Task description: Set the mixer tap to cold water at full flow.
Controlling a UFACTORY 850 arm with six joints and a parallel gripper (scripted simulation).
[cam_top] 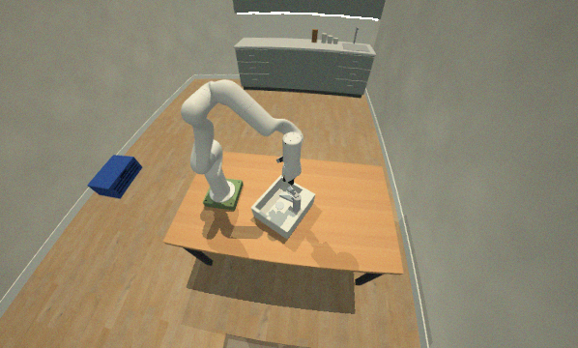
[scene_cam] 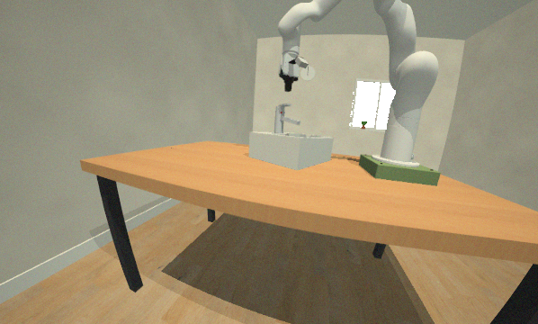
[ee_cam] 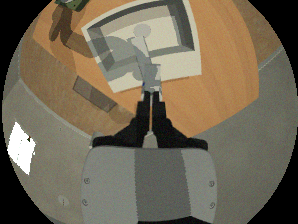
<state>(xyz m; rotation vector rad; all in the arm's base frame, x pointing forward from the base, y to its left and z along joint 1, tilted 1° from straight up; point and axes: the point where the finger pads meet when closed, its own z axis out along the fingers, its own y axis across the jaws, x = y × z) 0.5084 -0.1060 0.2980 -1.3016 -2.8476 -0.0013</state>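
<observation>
Now: hand 9 cm above the grey lever, 1 cm to the left of it and 1 cm short of it. Round my hand: white basin 32 cm below, 6 cm behind, 2 cm to the left.
</observation>
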